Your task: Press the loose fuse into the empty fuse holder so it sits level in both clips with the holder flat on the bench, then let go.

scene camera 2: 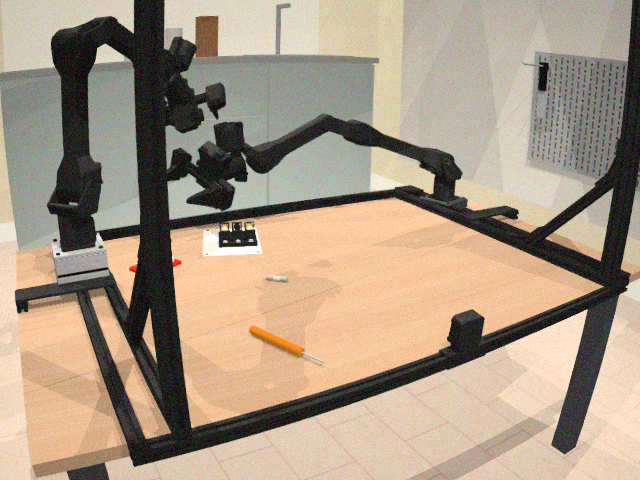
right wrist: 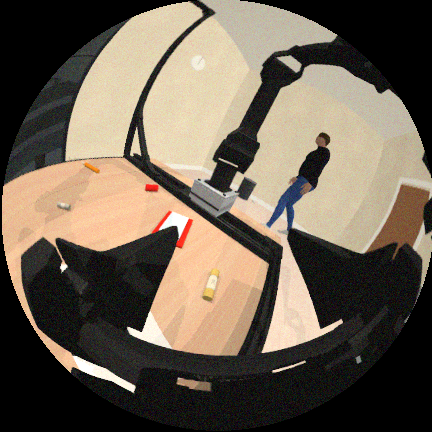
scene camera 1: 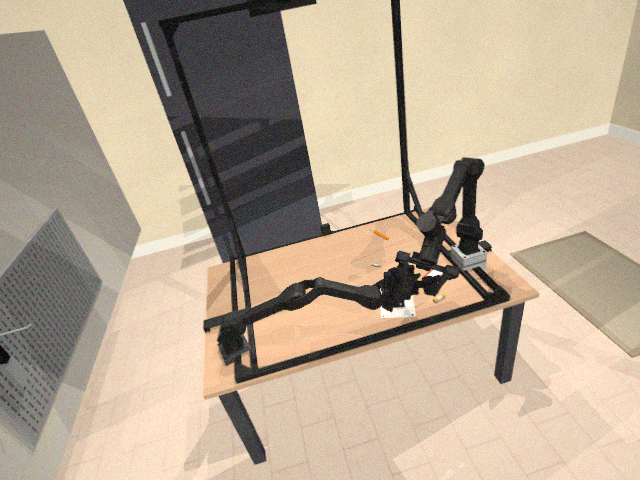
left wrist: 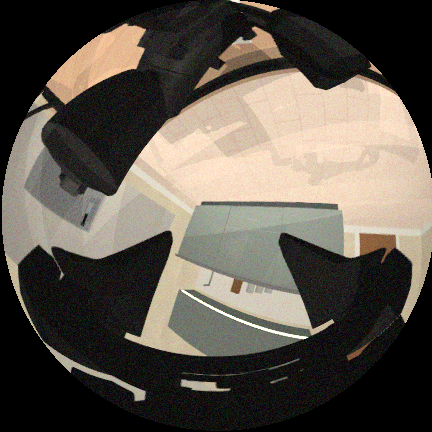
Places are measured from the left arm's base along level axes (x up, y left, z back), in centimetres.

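Pixels of known places: left gripper, fingertip midpoint: (scene camera 1: pixel 418 292) (left wrist: pixel 227 237); right gripper, fingertip midpoint: (scene camera 2: pixel 173 190) (right wrist: pixel 234 232) (scene camera 1: pixel 429 274); left arm's base, link origin: (scene camera 2: pixel 77 244) (right wrist: pixel 218 185) (scene camera 1: pixel 468 249); right arm's base, link origin: (scene camera 2: pixel 443 197) (scene camera 1: pixel 233 345).
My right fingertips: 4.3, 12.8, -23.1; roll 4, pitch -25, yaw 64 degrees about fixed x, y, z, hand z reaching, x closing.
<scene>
Ahead of a thing's pixels: the offset from my right fingertips to its top centre, as dx, dy, dz. "spot": to the spot under its first point.
A loose yellow-capped fuse with a cream label @[-10.6, +1.0, +3.1] (scene camera 1: pixel 438 298) (right wrist: pixel 211 284) lies on the bench near the frame's edge. The black fuse holder @[-8.5, -4.2, -11.5] (scene camera 2: pixel 237 240) stands on a white plate (scene camera 1: pixel 398 313) (scene camera 2: pixel 210 249). Yellow shows in its outer clips in scene camera 2, and its middle place looks dark and empty. My right gripper (scene camera 2: pixel 179 188) (right wrist: pixel 234 232) is open and empty, above and beside the holder. The loose fuse shows between and beyond its fingers in the right wrist view. My left gripper (left wrist: pixel 227 237) is open and empty, higher up, facing the room. The grippers overlap in scene camera 1.
A small grey-white fuse @[-11.0, -28.1, -11.2] (scene camera 1: pixel 375 265) (scene camera 2: pixel 276 279) (right wrist: pixel 63 205) and an orange screwdriver @[-10.8, -50.8, -1.7] (scene camera 1: pixel 381 235) (scene camera 2: pixel 276 341) (right wrist: pixel 92 167) lie on the bench. A red-edged white tray @[spot: -11.5, -8.2, +7.8] (right wrist: pixel 185 235) and a red cylinder @[-10.2, -27.2, +12.4] (right wrist: pixel 151 188) lie near the left arm's base. Black frame rails border the bench.
</scene>
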